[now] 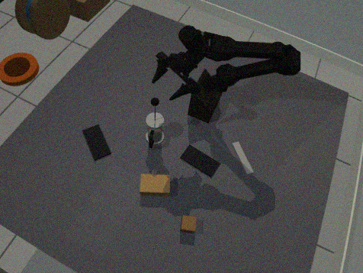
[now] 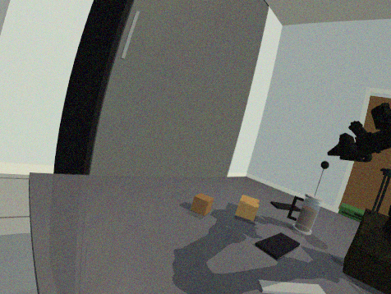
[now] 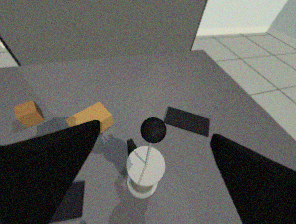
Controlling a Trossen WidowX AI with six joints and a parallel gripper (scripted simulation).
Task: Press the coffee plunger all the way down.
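The coffee press is 170 mm below my gripper tip and 40 mm ahead of it.
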